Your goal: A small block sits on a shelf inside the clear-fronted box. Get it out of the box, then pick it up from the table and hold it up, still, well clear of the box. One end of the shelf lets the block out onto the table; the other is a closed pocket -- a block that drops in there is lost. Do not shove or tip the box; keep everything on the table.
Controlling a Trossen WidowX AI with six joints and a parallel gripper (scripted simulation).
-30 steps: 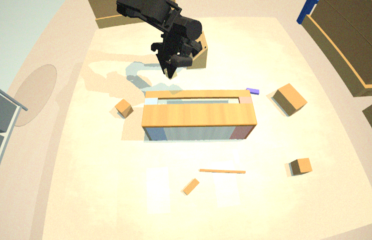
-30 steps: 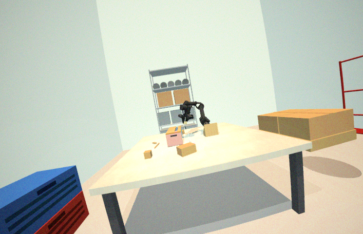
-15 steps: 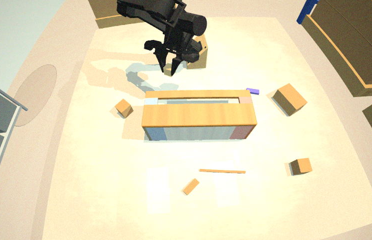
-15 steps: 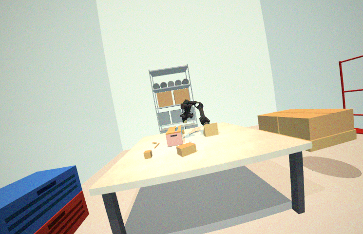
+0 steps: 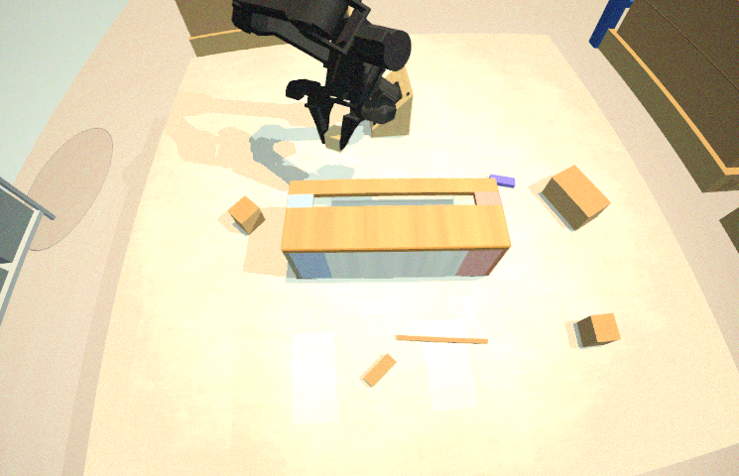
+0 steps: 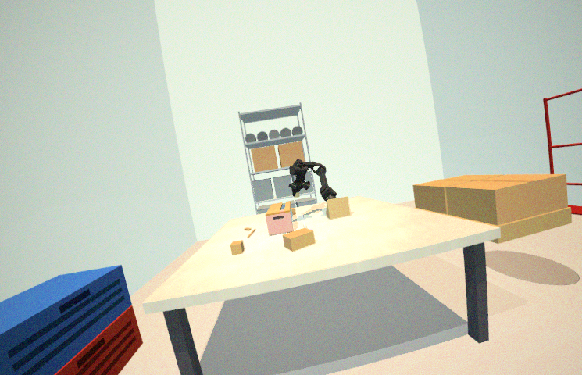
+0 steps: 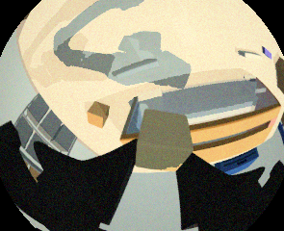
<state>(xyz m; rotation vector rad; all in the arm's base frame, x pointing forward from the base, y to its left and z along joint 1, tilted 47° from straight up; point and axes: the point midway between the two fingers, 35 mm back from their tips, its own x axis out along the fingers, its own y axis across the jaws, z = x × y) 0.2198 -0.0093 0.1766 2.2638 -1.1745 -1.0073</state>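
My gripper tip is now 1 cm to the right of the pale tan block, 1 cm below it and 1 cm past it. Also, from my gripper tip: box: 11 cm below, 10 cm to the left, 9 cm ahead; then flat piece: 37 cm ahead, 17 cm below, 4 cm to the left; then thin stick: 33 cm ahead, 17 cm below, 16 cm to the left.
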